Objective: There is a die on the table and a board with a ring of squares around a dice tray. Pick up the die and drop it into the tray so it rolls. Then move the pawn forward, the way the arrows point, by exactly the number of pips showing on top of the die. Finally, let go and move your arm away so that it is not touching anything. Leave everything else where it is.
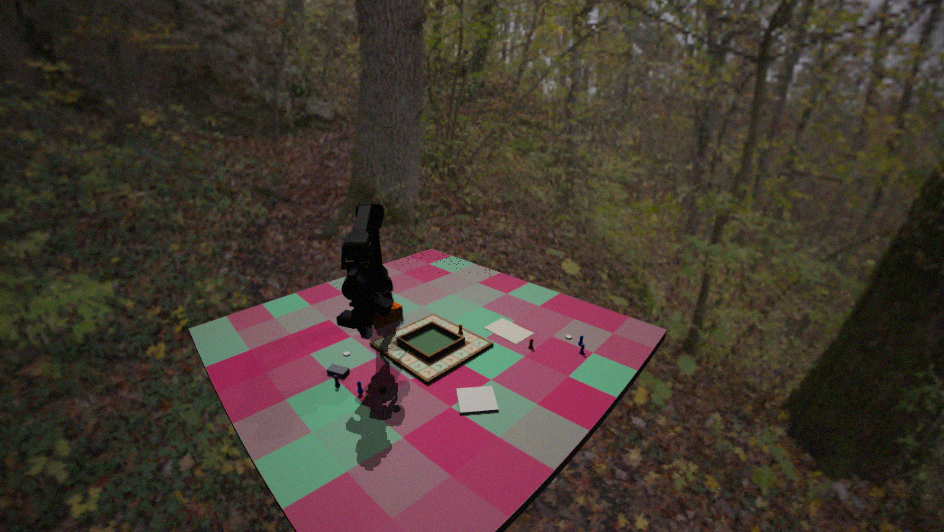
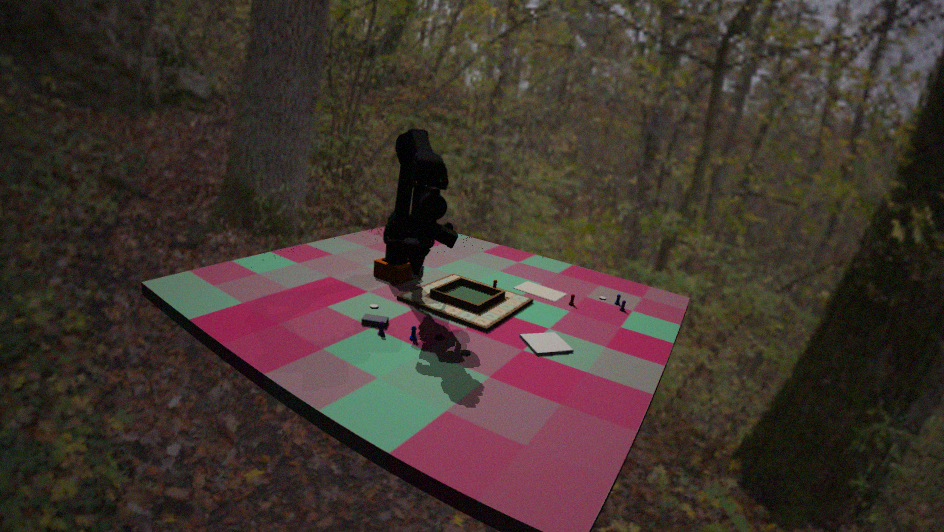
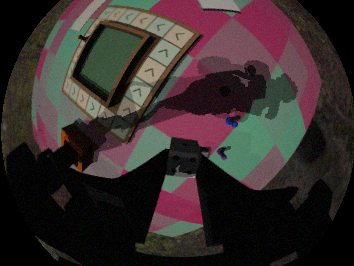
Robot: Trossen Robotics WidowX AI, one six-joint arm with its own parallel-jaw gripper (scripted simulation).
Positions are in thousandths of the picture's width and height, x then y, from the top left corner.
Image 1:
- my gripper: 388, 627
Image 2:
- my gripper: 442, 514
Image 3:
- my gripper: 516, 585
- die: 524, 585, held by my gripper
